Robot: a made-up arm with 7 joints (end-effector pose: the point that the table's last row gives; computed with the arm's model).
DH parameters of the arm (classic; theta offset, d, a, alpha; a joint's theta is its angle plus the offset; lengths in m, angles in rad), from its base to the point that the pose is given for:
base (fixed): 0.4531 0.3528 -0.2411 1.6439
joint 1: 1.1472 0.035 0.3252 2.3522
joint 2: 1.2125 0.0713 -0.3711 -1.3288
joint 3: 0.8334 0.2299 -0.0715 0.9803
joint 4: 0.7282 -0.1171 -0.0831 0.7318
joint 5: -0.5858 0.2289 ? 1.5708
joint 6: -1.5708 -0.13 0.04 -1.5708
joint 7: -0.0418 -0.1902 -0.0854 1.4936
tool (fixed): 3.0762 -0.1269 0 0
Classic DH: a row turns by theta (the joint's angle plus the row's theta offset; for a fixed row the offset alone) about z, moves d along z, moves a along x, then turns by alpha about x.
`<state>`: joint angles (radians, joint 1 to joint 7).
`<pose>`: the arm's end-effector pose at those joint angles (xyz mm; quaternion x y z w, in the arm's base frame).
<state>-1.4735 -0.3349 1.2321 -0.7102 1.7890 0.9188 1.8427</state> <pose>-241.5 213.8 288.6 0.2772 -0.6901 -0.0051 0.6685</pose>
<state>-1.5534 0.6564 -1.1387 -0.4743 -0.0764 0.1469 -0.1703</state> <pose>-298.6 511.2 556.1 0.1821 0.7556 0.3885 0.4949</pose>
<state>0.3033 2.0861 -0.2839 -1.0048 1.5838 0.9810 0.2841</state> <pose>-43.6 170.8 1429.1 0.9493 0.0577 -0.0313 0.3076</pose>
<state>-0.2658 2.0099 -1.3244 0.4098 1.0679 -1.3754 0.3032</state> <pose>270.8 571.0 958.5 -0.1418 -0.9196 0.3428 0.1294</pose>
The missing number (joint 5, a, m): 0.07
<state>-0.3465 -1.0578 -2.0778 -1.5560 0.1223 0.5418 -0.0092</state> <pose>-45.6 -179.3 -62.9 0.3324 0.2798 -0.7596 0.4840</pose>
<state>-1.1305 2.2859 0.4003 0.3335 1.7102 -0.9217 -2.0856</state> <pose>205.2 30.4 181.1 -0.6472 0.3373 0.6680 0.1452</pose>
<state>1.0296 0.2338 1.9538 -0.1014 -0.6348 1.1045 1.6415</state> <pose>-382.0 37.6 424.9 0.0682 -0.5783 -0.4208 0.6956</pose>
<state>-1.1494 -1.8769 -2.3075 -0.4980 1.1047 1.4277 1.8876</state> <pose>69.4 -313.5 123.2 0.4165 0.8637 0.2770 0.0613</pose>
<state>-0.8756 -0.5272 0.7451 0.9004 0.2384 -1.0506 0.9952</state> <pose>-156.6 -282.6 132.4 -0.2248 -0.1564 -0.8310 0.4842</pose>
